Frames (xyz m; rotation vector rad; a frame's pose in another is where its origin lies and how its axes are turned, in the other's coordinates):
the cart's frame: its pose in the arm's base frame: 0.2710 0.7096 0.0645 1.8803 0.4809 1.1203
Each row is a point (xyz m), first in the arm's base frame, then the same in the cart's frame.
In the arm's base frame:
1: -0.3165 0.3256 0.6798
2: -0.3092 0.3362 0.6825
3: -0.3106 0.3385 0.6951
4: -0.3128 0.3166 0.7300
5: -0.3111 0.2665 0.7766
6: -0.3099 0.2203 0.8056
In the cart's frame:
1: -0.2532 0.7802 -0.4455
2: -0.2408 0.7759 -0.4450
3: -0.2335 0.7852 -0.4500
4: -0.2318 0.8264 -0.4488
5: -0.2413 0.8924 -0.4332
6: -0.2574 0.9416 -0.4161

